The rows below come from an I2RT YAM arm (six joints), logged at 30 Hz.
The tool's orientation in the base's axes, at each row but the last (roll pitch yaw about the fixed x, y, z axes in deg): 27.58, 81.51, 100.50; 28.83, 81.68, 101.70; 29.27, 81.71, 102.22; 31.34, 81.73, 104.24; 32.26, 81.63, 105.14; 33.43, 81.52, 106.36; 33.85, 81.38, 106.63; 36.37, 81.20, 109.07; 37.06, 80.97, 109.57; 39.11, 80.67, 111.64; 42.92, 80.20, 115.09; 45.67, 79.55, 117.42
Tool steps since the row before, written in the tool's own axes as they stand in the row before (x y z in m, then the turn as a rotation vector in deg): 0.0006, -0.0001, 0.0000, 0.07, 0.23, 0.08; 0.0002, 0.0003, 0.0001, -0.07, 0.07, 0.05; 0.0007, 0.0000, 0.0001, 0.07, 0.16, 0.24; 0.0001, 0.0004, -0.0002, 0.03, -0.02, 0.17; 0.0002, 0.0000, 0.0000, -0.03, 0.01, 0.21; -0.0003, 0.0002, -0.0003, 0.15, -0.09, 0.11; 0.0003, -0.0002, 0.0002, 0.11, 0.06, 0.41; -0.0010, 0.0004, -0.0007, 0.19, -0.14, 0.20; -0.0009, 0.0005, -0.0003, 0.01, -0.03, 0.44; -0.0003, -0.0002, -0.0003, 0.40, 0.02, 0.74; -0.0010, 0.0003, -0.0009, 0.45, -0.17, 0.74; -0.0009, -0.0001, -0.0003, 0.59, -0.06, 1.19
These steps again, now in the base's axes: 0.0001, 0.0001, -0.0006, -0.20, 0.15, -0.04; -0.0003, 0.0002, -0.0002, -0.05, 0.06, 0.08; 0.0000, 0.0002, -0.0007, -0.08, 0.28, -0.03; -0.0004, -0.0001, -0.0001, 0.07, 0.16, -0.01; 0.0000, 0.0000, -0.0002, 0.05, 0.20, 0.06; -0.0003, -0.0003, 0.0003, 0.11, 0.10, -0.14; 0.0002, 0.0002, -0.0003, 0.06, 0.42, -0.05; -0.0005, -0.0007, 0.0009, 0.18, 0.18, -0.18; -0.0005, -0.0003, 0.0009, 0.16, 0.41, 0.04; 0.0001, -0.0004, 0.0002, 0.18, 0.76, -0.30; -0.0005, -0.0009, 0.0009, 0.36, 0.72, -0.37; 0.0001, -0.0005, 0.0008, 0.39, 1.19, -0.44
